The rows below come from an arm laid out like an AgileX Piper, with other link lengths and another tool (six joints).
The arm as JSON. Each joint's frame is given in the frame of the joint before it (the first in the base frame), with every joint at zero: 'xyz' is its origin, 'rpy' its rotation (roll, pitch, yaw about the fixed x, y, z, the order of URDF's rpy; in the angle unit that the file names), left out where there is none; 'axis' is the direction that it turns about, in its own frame. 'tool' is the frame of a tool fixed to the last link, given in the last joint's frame.
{
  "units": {
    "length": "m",
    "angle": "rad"
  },
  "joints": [
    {
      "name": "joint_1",
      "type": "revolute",
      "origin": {
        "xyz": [
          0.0,
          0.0,
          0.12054
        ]
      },
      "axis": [
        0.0,
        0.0,
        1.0
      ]
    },
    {
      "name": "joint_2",
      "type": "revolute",
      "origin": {
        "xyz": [
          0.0,
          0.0,
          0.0
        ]
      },
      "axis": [
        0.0,
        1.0,
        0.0
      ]
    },
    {
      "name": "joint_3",
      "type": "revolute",
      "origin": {
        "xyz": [
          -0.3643,
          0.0,
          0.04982
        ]
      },
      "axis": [
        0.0,
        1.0,
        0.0
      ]
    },
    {
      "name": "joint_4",
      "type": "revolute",
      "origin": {
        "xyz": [
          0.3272,
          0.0,
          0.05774
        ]
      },
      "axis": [
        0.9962,
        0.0,
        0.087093
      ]
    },
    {
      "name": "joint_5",
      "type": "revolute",
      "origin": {
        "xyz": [
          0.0,
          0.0,
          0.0
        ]
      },
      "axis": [
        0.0,
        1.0,
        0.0
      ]
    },
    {
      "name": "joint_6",
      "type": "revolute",
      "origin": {
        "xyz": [
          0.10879,
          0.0,
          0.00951
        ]
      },
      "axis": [
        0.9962,
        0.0,
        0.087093
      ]
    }
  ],
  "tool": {
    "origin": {
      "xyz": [
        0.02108,
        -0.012,
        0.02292
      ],
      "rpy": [
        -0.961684,
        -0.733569,
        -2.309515
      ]
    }
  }
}
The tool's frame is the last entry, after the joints.
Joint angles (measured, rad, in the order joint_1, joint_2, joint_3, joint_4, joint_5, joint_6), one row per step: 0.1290 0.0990 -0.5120 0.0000 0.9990 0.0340; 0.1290 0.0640 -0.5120 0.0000 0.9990 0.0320; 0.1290 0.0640 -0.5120 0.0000 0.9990 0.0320; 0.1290 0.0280 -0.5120 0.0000 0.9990 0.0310; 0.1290 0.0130 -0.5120 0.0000 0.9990 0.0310; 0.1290 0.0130 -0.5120 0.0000 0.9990 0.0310; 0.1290 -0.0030 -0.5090 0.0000 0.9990 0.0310; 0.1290 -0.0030 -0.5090 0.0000 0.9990 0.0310; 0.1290 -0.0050 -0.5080 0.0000 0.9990 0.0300; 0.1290 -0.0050 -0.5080 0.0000 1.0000 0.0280; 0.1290 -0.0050 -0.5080 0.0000 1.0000 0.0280; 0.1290 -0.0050 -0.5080 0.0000 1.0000 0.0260; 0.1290 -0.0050 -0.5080 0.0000 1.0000 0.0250; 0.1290 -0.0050 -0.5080 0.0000 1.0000 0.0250; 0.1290 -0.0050 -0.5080 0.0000 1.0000 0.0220; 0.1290 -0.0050 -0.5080 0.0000 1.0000 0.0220; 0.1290 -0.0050 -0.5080 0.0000 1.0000 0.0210; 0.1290 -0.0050 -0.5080 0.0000 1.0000 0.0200
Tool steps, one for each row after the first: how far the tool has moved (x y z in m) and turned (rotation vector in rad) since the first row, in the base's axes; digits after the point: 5 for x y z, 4 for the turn. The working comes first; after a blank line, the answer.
Tool pose at each row, in the base's axes (x y z in m, rotation vector in rad; the steps are taken from these numbers as rounded here): 0.04612 -0.00683 0.34516 -2.0138 0.8031 -1.8520; 0.03830 -0.00780 0.34662 -1.9742 0.7946 -1.8791; 0.03830 -0.00780 0.34662 -1.9742 0.7946 -1.8791; 0.03021 -0.00883 0.34781 -1.9328 0.7870 -1.9058; 0.02683 -0.00927 0.34822 -1.9152 0.7843 -1.9165; 0.02683 -0.00927 0.34822 -1.9152 0.7843 -1.9165; 0.02375 -0.00967 0.34744 -1.9000 0.7819 -1.9257; 0.02375 -0.00967 0.34744 -1.9000 0.7819 -1.9257; 0.02348 -0.00968 0.34711 -1.8993 0.7805 -1.9270; 0.02345 -0.00965 0.34700 -1.9013 0.7783 -1.9273; 0.02345 -0.00965 0.34700 -1.9013 0.7783 -1.9273; 0.02345 -0.00960 0.34702 -1.9021 0.7759 -1.9284; 0.02345 -0.00958 0.34703 -1.9025 0.7746 -1.9290; 0.02345 -0.00958 0.34703 -1.9025 0.7746 -1.9290; 0.02346 -0.00952 0.34707 -1.9037 0.7710 -1.9306; 0.02346 -0.00952 0.34707 -1.9037 0.7710 -1.9306; 0.02346 -0.00950 0.34708 -1.9041 0.7698 -1.9312; 0.02347 -0.00948 0.34709 -1.9045 0.7686 -1.9317

-0.00782 -0.00097 0.00146 0.0028 -0.0349 0.0009; -0.00782 -0.00097 0.00146 0.0028 -0.0349 0.0009; -0.01591 -0.00200 0.00265 0.0065 -0.0707 0.0014; -0.01929 -0.00244 0.00306 0.0084 -0.0856 0.0014; -0.01929 -0.00244 0.00306 0.0084 -0.0856 0.0014; -0.02237 -0.00284 0.00228 0.0101 -0.0985 0.0013; -0.02237 -0.00284 0.00228 0.0101 -0.0985 0.0013; -0.02264 -0.00285 0.00195 0.0092 -0.0996 0.0017; -0.02267 -0.00282 0.00184 0.0074 -0.0988 0.0026; -0.02267 -0.00282 0.00184 0.0074 -0.0988 0.0026; -0.02267 -0.00277 0.00186 0.0056 -0.0990 0.0035; -0.02267 -0.00275 0.00187 0.0047 -0.0992 0.0040; -0.02267 -0.00275 0.00187 0.0047 -0.0992 0.0040; -0.02266 -0.00269 0.00191 0.0020 -0.0995 0.0053; -0.02266 -0.00269 0.00191 0.0020 -0.0995 0.0053; -0.02266 -0.00267 0.00192 0.0011 -0.0997 0.0057; -0.02265 -0.00265 0.00193 0.0002 -0.0998 0.0061
